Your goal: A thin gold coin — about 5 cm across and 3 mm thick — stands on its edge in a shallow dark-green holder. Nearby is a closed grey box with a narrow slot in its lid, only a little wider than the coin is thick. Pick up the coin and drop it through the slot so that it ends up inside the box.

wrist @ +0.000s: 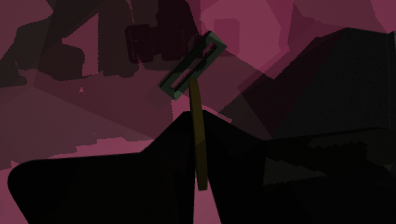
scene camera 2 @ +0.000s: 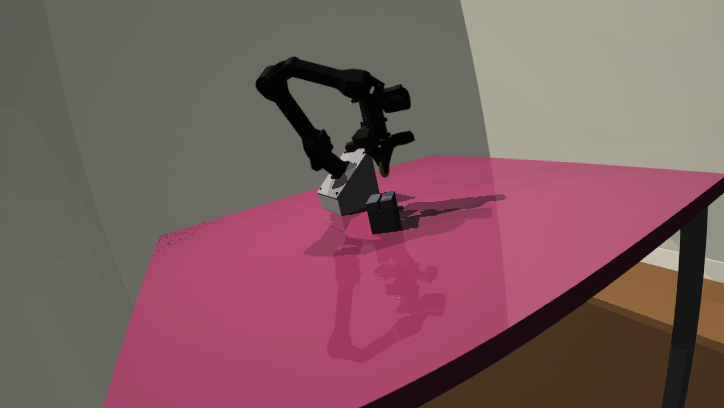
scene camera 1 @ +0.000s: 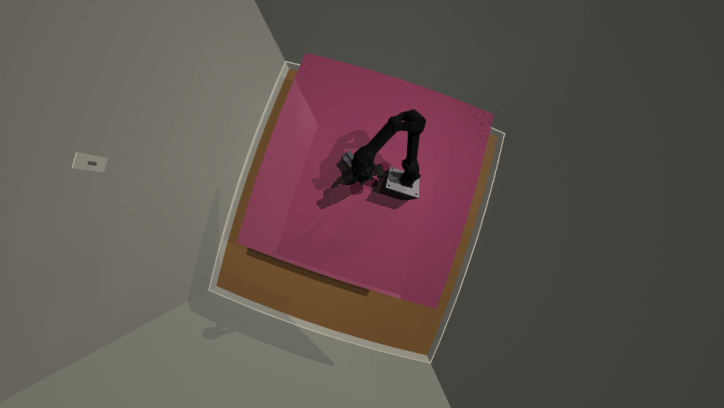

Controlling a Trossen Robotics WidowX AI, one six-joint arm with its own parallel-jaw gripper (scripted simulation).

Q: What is my gripper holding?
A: A coin.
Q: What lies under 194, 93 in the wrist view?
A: A coin.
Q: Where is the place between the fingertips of my gripper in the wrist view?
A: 194, 119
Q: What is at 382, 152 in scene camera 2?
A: My gripper.
